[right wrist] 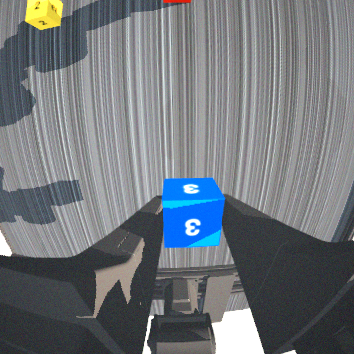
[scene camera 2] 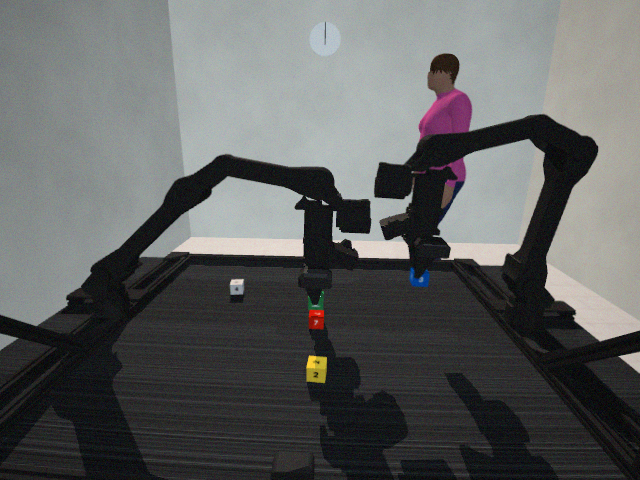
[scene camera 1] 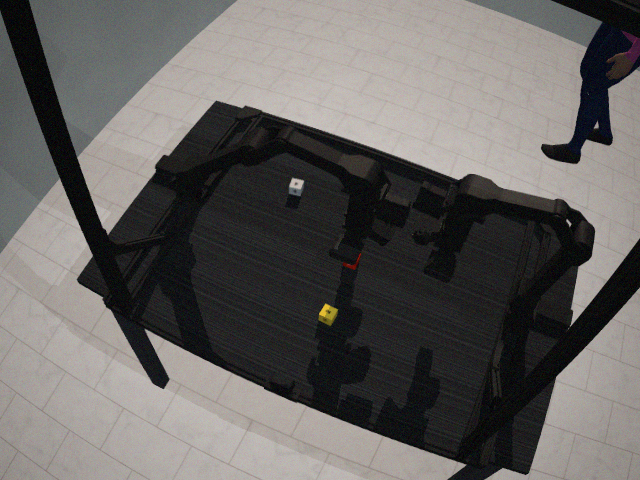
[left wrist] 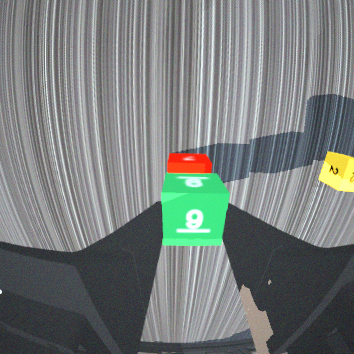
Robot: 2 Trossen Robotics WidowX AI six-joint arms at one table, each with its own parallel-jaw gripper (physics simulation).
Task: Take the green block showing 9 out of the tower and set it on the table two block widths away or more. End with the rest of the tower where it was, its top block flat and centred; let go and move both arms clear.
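Places are measured from the left arm's base along level axes (x ahead, y left, z up), in metres.
Where they show: left gripper, fingertip midpoint: (scene camera 2: 315, 300) (left wrist: 191, 208); right gripper, fingertip midpoint: (right wrist: 191, 201) (scene camera 2: 415, 274); left arm's base, origin of the base link: (scene camera 2: 112, 310) (scene camera 1: 188, 195); right arm's base, origin of the base link: (right wrist: 179, 288) (scene camera 2: 522, 323) (scene camera 1: 516, 323).
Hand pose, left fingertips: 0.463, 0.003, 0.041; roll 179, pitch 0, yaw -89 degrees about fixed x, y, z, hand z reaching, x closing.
Each offset is from my left fingertips to the top centre of the thing, as dx, dy, dz.
The green block showing 9 {+0.001, +0.000, +0.015} (scene camera 2: 320, 305) (left wrist: 194, 217) is between the fingers of my left gripper (scene camera 2: 315, 299) (left wrist: 191, 208), which is shut on it. The red block showing 7 {+0.003, +0.000, -0.032} (scene camera 1: 351, 264) (scene camera 2: 316, 322) (left wrist: 190, 166) stands on the table below it. Part of the red block's top face shows in scene camera 2, so the green block appears raised a little off it. The green block is hidden in scene camera 1. My right gripper (scene camera 2: 420, 272) (right wrist: 191, 201) is shut on the blue block showing 3 {+0.217, +0.002, +0.075} (scene camera 2: 415, 280) (right wrist: 192, 225), at the back right in scene camera 2.
A yellow block showing 2 {+0.012, -0.165, -0.032} (scene camera 1: 327, 314) (scene camera 2: 316, 369) (left wrist: 340, 171) (right wrist: 44, 13) lies in front of the red block in scene camera 2. A white block showing 4 {-0.216, +0.149, -0.032} (scene camera 1: 296, 186) (scene camera 2: 236, 286) lies at the back left. The two arms' wrists are close together.
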